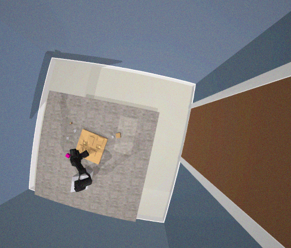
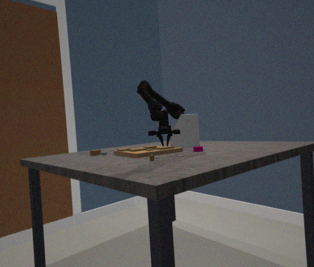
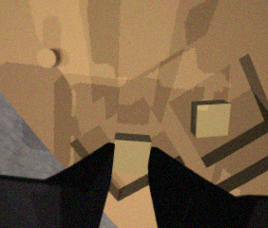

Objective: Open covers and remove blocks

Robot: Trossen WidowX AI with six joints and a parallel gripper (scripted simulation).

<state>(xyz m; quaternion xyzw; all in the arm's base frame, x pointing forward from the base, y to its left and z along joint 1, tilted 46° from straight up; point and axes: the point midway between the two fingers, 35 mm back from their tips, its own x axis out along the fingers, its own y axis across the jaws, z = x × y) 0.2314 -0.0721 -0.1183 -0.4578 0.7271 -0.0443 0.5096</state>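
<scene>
My gripper tip is now 50 mm past the magenta block, 200 mm to the right of it and 10 mm above it.
</scene>
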